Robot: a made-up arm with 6 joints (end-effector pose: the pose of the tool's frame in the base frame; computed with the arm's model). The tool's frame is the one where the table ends.
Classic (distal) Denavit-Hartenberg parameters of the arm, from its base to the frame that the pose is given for. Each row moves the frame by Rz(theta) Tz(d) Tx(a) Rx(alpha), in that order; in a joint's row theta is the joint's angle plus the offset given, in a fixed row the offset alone. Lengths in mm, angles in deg.
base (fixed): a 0, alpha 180, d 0, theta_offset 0
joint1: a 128.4, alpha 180, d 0, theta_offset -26.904
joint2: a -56.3, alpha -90, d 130, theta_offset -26.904
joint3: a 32.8, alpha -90, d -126.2, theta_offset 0
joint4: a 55.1, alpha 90, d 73.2, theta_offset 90
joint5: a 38.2, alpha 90, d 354.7, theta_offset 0
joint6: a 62.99, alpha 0, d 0, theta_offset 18.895
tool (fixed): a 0, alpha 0, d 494, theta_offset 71.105
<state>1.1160 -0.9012 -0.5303 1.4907 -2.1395 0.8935</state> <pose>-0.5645 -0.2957 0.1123 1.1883 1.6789 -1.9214</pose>
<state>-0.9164 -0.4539 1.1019 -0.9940 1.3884 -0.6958</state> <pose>0.2540 0.0708 -0.5142 0.5671 2.2125 -0.0771</pose>
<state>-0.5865 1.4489 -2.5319 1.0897 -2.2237 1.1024</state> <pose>0.4963 -0.0233 0.7205 0.1927 -0.4357 1.1908</pose>
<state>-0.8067 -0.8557 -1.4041 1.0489 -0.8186 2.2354</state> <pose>-0.2009 -0.1719 0.6655 -0.6623 -0.3806 0.8209</pose>
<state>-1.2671 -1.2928 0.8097 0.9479 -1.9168 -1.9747</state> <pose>0.1439 0.0047 -0.4089 -2.4558 -0.9254 -0.6863</pose>
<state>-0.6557 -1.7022 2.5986 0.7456 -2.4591 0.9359</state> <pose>-0.4753 0.6607 0.2102 -0.3771 -1.4243 -2.3045</pose>
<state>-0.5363 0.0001 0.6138 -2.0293 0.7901 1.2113</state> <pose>0.0838 0.6299 0.1944 -1.4880 -0.7742 -1.9216</pose>
